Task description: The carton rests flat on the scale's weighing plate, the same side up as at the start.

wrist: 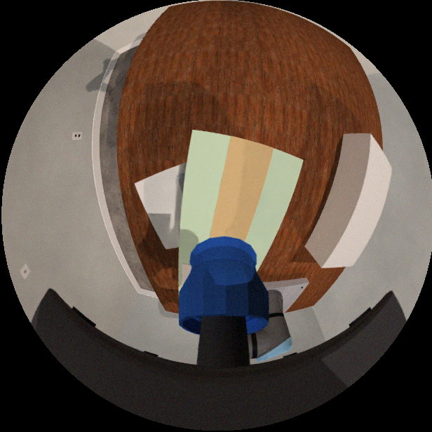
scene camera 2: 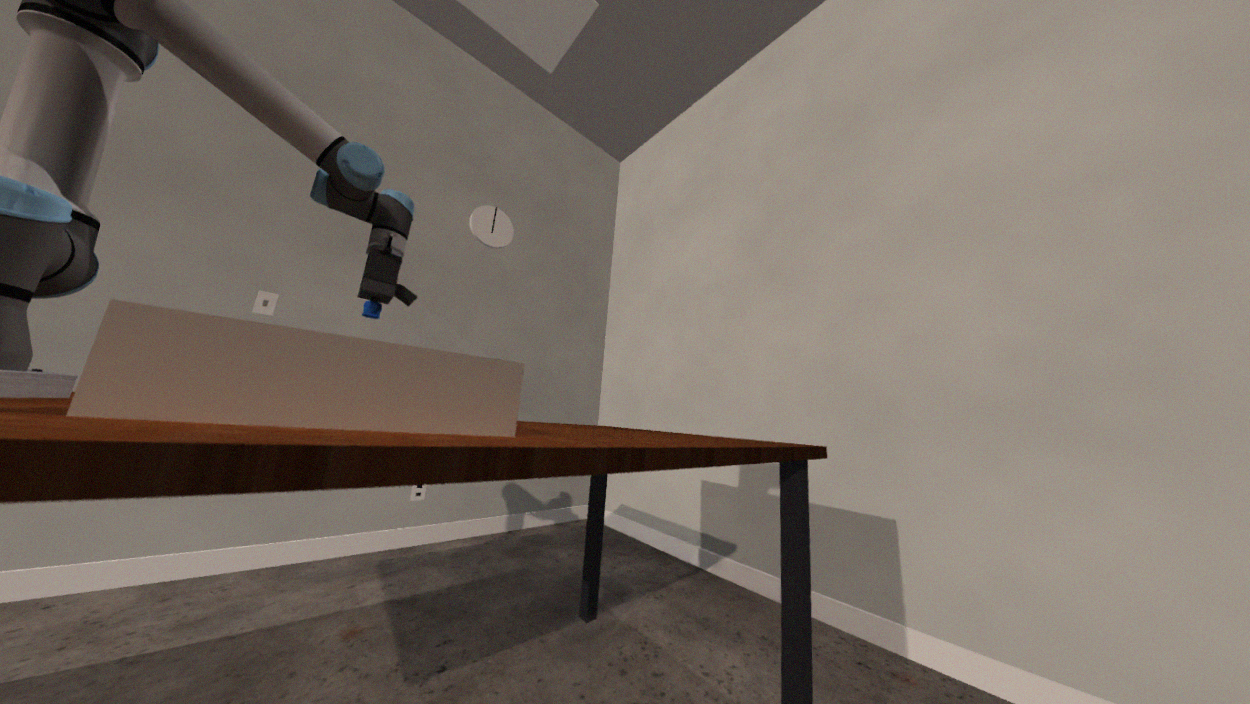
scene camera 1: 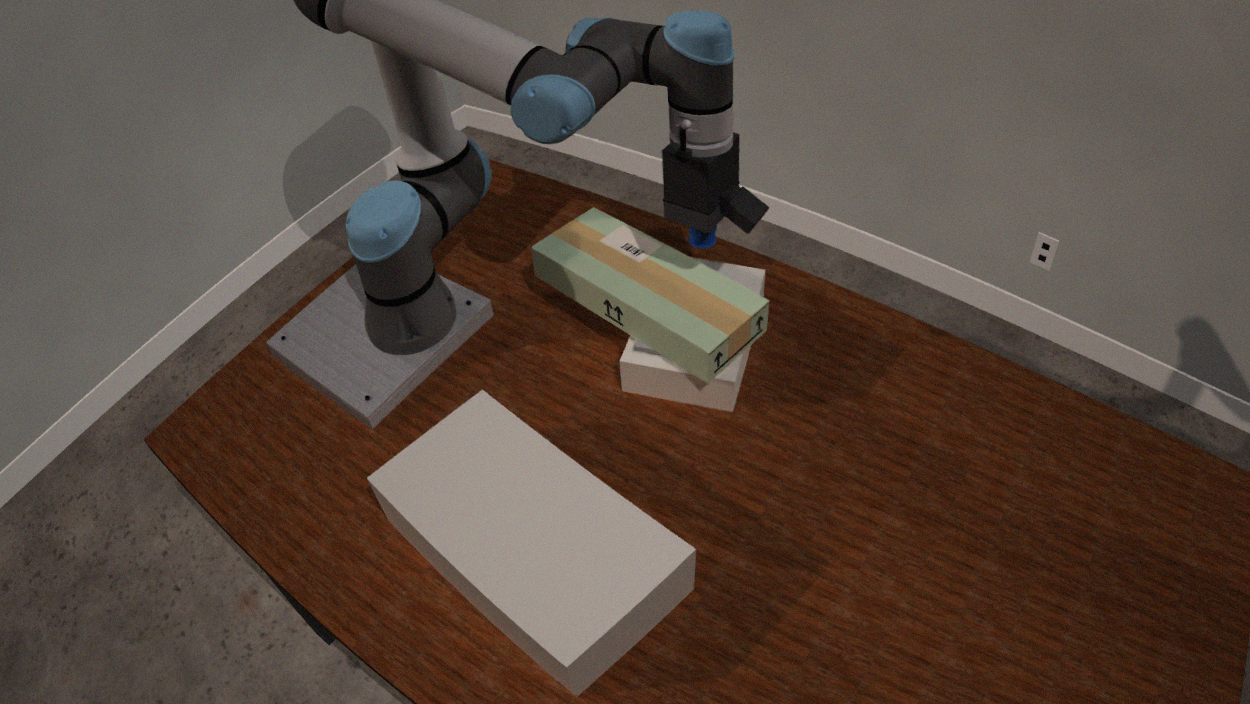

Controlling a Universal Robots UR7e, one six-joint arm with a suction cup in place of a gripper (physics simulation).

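Pixels of known places: hand at its tool point: (scene camera 2: 370,316) (scene camera 1: 702,239); arm's base at its link origin: (scene camera 1: 411,320).
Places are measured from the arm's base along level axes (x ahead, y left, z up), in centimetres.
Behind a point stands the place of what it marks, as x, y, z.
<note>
The pale green carton (scene camera 1: 651,284) {35.3, 14.9, 10.2} (wrist: 205,185), with an orange tape band and a label on top, lies across the white scale (scene camera 1: 677,384) {42.9, 8.6, 0.3} (wrist: 160,190). Its side arrows point up. Its far-left end sticks out well past the scale over the table, and its near-right end covers most of the scale. A sliver of the grey weighing plate (scene camera 1: 647,346) {37.9, 9.2, 4.5} shows beside it. Whether the carton is exactly level I cannot tell. My blue suction cup (scene camera 1: 702,241) (scene camera 2: 371,310) (wrist: 223,250) is open, holding nothing, above the carton with a gap. The carton does not show in scene camera 2.
A large white box (scene camera 1: 533,524) {42.5, -22.9, 6.6} (scene camera 2: 297,371) {33.6, -31.8, 2.2} (wrist: 357,205) lies on the wooden table (scene camera 1: 918,524) {81.8, 5.2, -3.3} (scene camera 2: 664,444) {75.6, -45.4, -3.3} (wrist: 225,65), toward the front. The arm's grey base plate (scene camera 1: 306,345) {-13.0, -13.6, -0.1} is left of the carton. Walls stand behind the table.
</note>
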